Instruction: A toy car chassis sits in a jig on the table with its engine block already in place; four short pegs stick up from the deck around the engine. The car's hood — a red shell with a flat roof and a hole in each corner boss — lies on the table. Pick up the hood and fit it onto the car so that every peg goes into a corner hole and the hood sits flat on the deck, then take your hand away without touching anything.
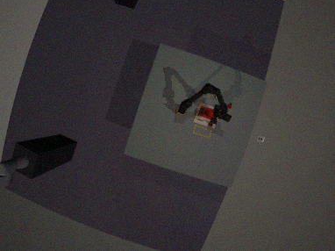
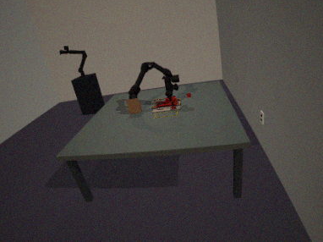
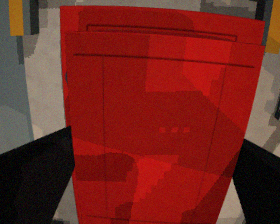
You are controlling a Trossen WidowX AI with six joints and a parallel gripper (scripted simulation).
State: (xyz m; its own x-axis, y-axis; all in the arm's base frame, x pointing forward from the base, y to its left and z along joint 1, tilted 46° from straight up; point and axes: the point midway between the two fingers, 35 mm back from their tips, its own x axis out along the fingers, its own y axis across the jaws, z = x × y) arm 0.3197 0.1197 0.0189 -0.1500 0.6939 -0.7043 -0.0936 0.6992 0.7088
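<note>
Right now the red hood is right at my gripper tip.
</note>
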